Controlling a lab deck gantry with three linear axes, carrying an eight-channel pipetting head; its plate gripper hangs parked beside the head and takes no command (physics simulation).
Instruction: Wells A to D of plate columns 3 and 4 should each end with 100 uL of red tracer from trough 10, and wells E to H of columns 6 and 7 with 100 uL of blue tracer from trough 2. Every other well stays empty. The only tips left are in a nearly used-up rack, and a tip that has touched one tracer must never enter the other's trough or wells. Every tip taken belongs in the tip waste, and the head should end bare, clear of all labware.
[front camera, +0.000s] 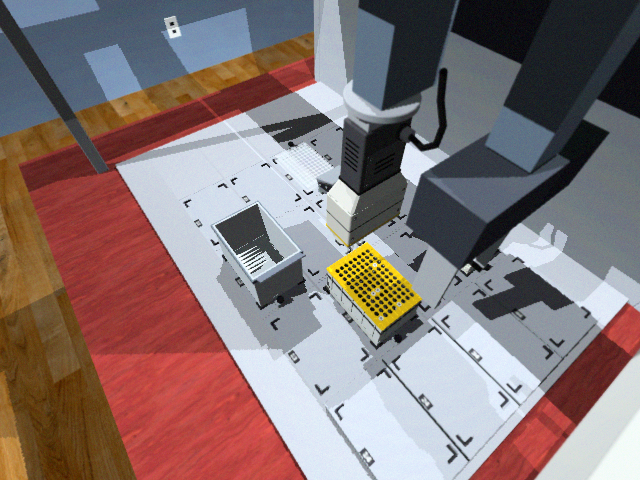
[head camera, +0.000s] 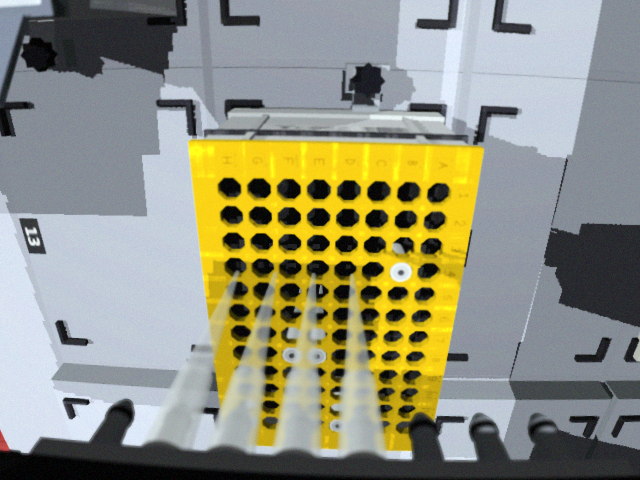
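The pipetting head (front camera: 367, 206) hangs beyond the far end of the yellow tip rack (front camera: 341, 297) (head camera: 467, 170) in the front view. It carries four pale tips (head camera: 361, 408) side by side; one bare nozzle (head camera: 116, 415) is left of them and three bare nozzles (head camera: 485, 434) are right. A tip (head camera: 400, 272) sits in B4, two tips (head camera: 303, 355) in E8 and F8, and one tip (head camera: 337, 425) near the bottom in column D. The carried tips cover part of the rack. The plate (front camera: 305, 160) is pale; its wells are unreadable. The parked gripper's fingers cannot be made out.
The open grey waste bin (front camera: 279, 284) stands left of the rack in the front view. The dark gantry arm (front camera: 465, 201) hangs right of the head and hides the deck behind it. A small part of some labware (front camera: 467, 267) shows beneath it; the troughs cannot be made out.
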